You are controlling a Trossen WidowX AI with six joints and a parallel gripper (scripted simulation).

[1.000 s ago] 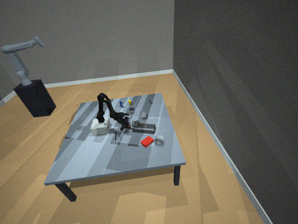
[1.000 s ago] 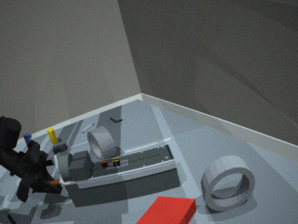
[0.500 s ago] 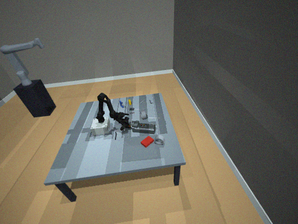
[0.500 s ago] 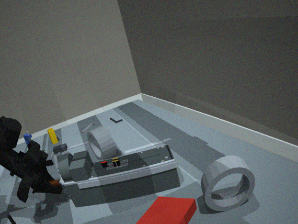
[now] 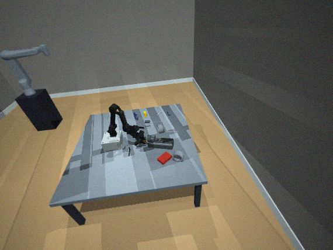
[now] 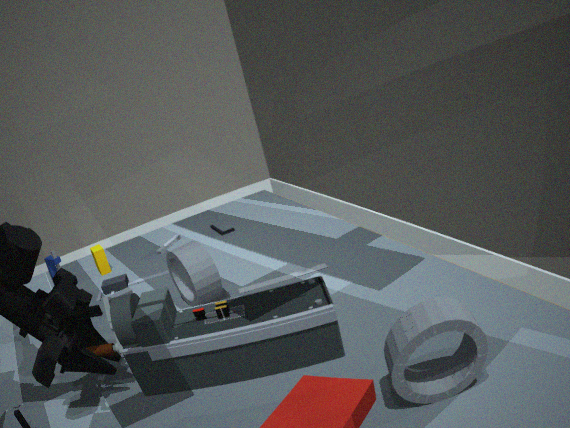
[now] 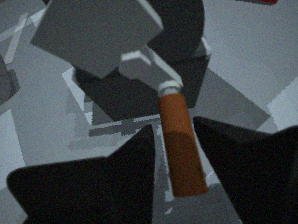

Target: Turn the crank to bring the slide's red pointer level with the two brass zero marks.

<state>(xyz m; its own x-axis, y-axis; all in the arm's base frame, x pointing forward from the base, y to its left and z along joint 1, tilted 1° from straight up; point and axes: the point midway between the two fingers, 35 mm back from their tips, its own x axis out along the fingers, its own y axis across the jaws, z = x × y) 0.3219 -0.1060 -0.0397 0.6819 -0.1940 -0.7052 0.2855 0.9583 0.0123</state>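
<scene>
The brown handle is 20 mm behind my gripper tip and 30 mm above it. Also, from my gripper tip: yellow block: 20 mm behind, 570 mm to the left, 10 mm below; then blue clamp: 140 mm behind, 520 mm to the left, 10 mm above; then red pointer: 140 mm ahead, 20 mm to the right, 40 mm above.
</scene>
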